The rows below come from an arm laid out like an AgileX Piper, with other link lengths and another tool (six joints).
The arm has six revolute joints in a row. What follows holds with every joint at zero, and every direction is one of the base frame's.
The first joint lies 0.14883 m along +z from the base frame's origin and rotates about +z.
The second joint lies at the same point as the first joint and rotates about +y.
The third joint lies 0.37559 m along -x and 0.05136 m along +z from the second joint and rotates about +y.
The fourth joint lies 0.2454 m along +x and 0.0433 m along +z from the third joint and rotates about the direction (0.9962, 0, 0.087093).
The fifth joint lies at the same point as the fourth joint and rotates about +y.
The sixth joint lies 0.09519 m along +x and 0.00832 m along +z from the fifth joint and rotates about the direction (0.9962, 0, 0.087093).
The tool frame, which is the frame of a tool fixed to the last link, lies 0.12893 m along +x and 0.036 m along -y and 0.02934 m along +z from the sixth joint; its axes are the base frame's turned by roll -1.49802, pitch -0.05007 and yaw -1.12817 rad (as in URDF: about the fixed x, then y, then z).
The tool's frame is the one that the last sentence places.
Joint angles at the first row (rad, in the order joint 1, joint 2, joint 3, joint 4, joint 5, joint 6):
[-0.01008, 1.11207, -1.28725, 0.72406, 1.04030, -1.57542]
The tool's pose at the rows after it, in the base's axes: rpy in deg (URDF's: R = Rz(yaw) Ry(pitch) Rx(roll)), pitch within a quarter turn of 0, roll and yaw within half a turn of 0; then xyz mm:
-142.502 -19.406 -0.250 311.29 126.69 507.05
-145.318 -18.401 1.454 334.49 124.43 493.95
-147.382 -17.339 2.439 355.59 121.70 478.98
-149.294 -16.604 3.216 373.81 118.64 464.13
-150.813 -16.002 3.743 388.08 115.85 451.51
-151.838 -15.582 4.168 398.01 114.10 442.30
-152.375 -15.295 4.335 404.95 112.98 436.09
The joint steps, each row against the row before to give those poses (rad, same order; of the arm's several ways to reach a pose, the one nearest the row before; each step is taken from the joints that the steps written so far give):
[0.00001, 0.07049, -0.04390, -0.03200, 0.00836, -0.05870]
[0.00001, 0.06364, -0.02338, -0.02365, -0.00362, -0.03831]
[0.00000, 0.05522, -0.00911, -0.01733, -0.01560, -0.03179]
[-0.00003, 0.04644, -0.00134, -0.01530, -0.02259, -0.03156]
[0.00001, 0.03677, -0.00001, -0.01312, -0.02036, -0.02351]
[0.00001, 0.02642, 0.00003, -0.00766, -0.01466, -0.01777]
[-0.00001, 0.01835, -0.00003, -0.00340, -0.01111, -0.01058]

